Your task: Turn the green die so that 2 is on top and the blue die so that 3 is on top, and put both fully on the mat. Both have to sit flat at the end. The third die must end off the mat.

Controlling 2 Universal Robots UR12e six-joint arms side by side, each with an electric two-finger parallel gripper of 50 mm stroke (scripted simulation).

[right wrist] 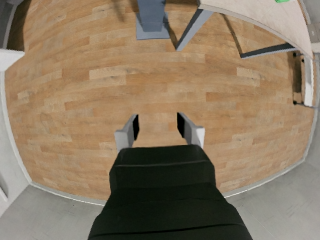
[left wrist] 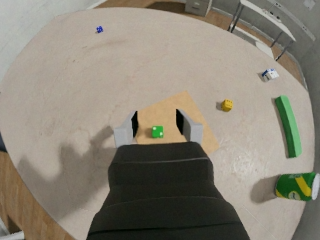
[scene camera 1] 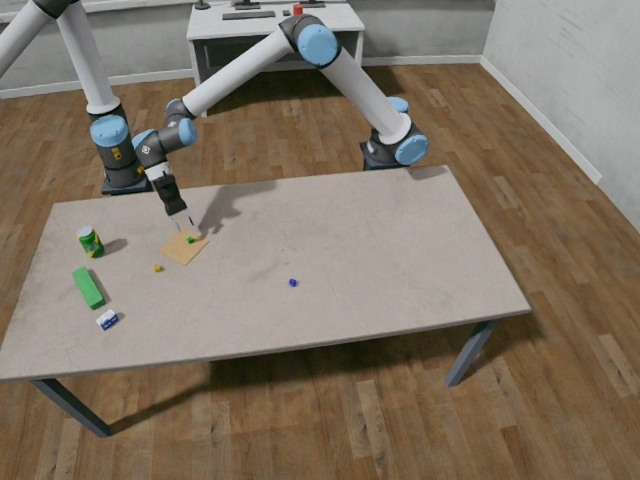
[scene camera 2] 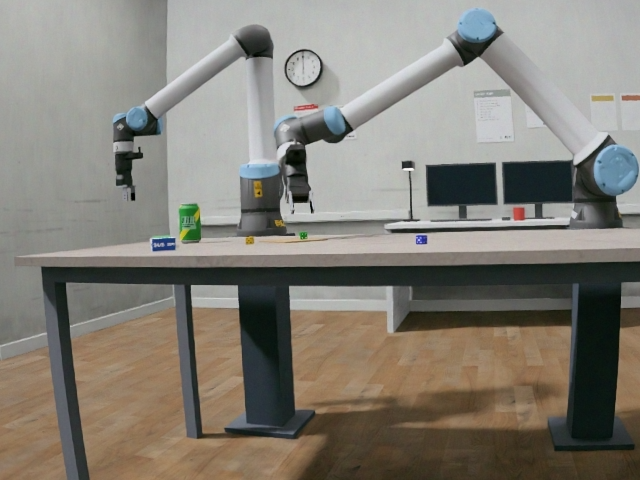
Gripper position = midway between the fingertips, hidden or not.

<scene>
In view: my left gripper (scene camera 2: 303, 211), my right gripper (right wrist: 158, 121), a tan mat (scene camera 1: 177, 248) and a long green block (scene camera 1: 94, 299).
The tan mat shows as well in the left wrist view (left wrist: 163, 112). The long green block shows as well in the left wrist view (left wrist: 283, 104). My left gripper shows as well in the left wrist view (left wrist: 157, 117) and in scene camera 1 (scene camera 1: 186, 228). The right wrist view misses the tan mat: it is out of frame.
</scene>
